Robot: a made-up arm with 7 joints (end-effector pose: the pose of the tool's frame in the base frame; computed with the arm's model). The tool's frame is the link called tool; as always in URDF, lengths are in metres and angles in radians. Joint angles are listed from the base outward.
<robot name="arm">
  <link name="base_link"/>
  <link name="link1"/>
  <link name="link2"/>
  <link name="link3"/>
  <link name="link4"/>
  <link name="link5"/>
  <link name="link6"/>
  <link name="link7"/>
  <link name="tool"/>
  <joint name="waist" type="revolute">
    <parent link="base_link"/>
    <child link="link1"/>
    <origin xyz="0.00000 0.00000 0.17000"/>
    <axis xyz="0 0 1"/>
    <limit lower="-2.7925" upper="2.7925"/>
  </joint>
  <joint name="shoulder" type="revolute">
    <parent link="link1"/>
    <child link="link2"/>
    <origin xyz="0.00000 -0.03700 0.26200"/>
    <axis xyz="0 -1 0"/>
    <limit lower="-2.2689" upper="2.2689"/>
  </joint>
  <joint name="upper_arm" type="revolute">
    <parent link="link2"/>
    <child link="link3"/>
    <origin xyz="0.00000 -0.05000 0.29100"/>
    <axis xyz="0 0 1"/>
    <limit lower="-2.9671" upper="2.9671"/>
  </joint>
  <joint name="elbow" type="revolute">
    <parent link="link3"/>
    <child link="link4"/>
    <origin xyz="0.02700 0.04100 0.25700"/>
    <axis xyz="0 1 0"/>
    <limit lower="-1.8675" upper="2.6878"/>
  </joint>
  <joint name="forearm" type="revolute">
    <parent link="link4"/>
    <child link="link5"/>
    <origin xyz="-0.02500 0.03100 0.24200"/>
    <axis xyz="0 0 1"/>
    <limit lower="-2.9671" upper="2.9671"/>
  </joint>
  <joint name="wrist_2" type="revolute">
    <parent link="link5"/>
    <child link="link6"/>
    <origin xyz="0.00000 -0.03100 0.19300"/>
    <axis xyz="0 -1 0"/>
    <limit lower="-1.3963" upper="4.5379"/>
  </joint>
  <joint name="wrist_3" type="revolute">
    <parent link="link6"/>
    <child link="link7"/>
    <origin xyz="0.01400 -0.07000 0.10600"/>
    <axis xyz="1 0 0"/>
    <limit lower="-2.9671" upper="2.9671"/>
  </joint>
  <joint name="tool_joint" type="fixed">
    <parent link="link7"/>
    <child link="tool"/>
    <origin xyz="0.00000 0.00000 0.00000" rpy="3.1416 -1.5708 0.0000"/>
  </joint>
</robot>
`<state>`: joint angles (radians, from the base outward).
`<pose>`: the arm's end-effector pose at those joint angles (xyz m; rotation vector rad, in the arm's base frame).
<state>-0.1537 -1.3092 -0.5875 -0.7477 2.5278 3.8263 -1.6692</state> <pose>0.7650 0.0722 0.7105 1.0668 -2.0949 1.1997</pose>
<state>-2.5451 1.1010 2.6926 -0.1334 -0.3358 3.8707 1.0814</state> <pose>0.6115 0.4842 0.8687 1.0957 -1.1832 -1.0407</pose>
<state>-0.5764 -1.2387 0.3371 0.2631 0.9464 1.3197 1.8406</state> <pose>0.7875 -0.6327 0.6058 0.1603 1.5615 -0.2335</pose>
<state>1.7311 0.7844 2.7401 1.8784 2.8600 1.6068 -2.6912</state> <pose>0.1358 -0.5178 0.3422 1.6089 -2.0360 0.2008</pose>
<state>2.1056 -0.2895 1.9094 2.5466 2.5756 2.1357 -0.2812</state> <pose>0.0300 -0.0957 0.6308 -2.1685 -2.2421 0.3053</pose>
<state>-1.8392 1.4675 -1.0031 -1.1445 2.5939 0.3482 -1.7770</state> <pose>0.5713 0.6950 0.4008 0.1730 1.7014 -1.2371</pose>
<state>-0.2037 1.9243 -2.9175 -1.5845 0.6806 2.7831 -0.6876</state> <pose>-0.5955 0.1433 0.5230 -0.8524 0.7317 -0.4539</pose>
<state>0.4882 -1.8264 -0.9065 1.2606 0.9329 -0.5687 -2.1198</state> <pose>0.6607 -0.1900 -0.1016 -1.4375 -1.0839 0.9189</pose>
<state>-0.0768 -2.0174 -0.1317 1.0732 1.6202 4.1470 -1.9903</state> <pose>0.4223 -0.0122 -0.2144 0.4552 0.0285 -0.4624</pose>
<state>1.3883 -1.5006 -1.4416 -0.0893 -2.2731 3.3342 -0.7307</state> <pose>0.1215 0.8639 0.3758 -2.5427 1.4145 -0.8603</pose>
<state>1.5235 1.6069 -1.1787 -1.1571 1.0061 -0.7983 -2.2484</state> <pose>-0.3448 -0.8275 0.3370 0.5043 0.3442 1.4830</pose>
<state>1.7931 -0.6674 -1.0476 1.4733 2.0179 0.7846 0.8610</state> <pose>0.3994 0.6732 0.6268 -1.6510 0.8897 0.6132</pose>
